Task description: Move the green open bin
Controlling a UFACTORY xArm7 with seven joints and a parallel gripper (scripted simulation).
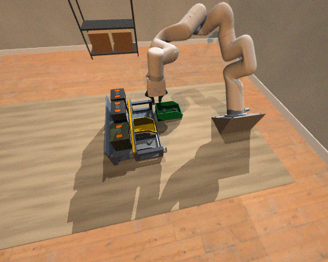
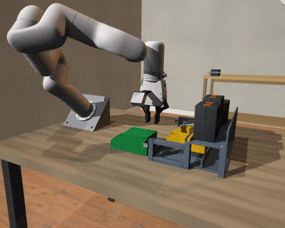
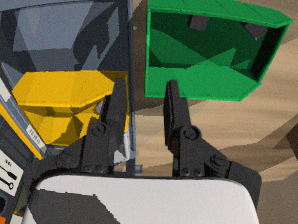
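Right now my hand is 11 cm above the green open bin and 8 cm past it. The rest, counted from my hand: yellow bin: 12 cm ahead, 11 cm to the left, 10 cm below; then grey bin: 22 cm to the left, 13 cm ahead, 10 cm below.
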